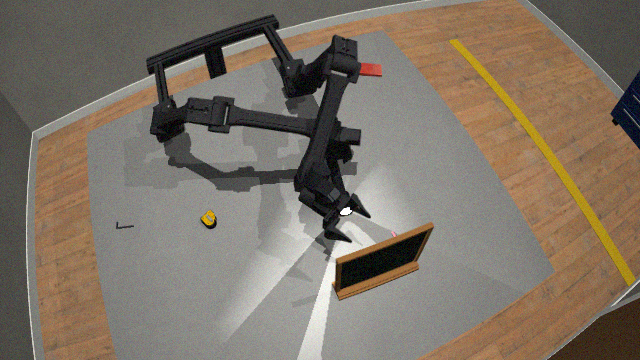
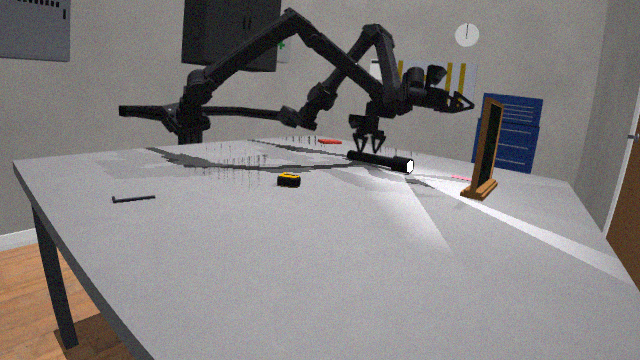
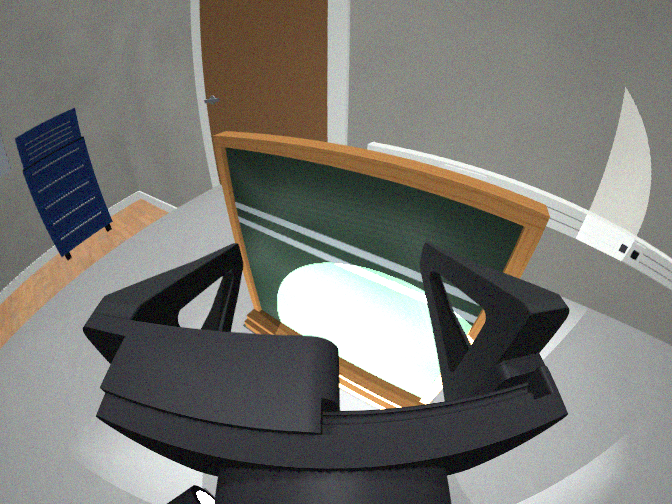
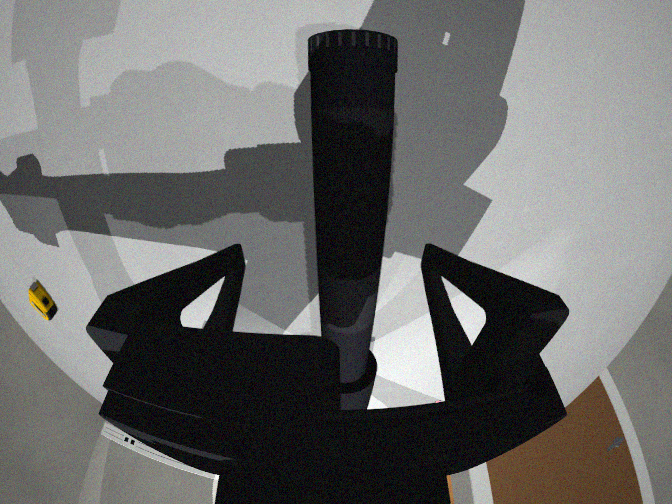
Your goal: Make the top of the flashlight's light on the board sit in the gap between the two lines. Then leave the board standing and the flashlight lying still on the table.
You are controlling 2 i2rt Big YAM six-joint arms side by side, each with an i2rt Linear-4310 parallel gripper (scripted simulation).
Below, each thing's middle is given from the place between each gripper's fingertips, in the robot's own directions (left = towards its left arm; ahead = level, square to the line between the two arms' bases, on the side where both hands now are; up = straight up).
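Black flashlight (image 4: pixel 352 71): my right hand 7 cm short of it, 2 cm above it. Flashlight head (image 4: pixel 356 395): from my right hand 15 cm ahead, 1 cm to the right, 2 cm below.
My left gripper (image 1: pixel 361 229): 230 mm past the flashlight head, 40 mm to the right of it, 240 mm above it. Black flashlight: 300 mm behind my left hand, 60 mm to the left of it, 240 mm below it.
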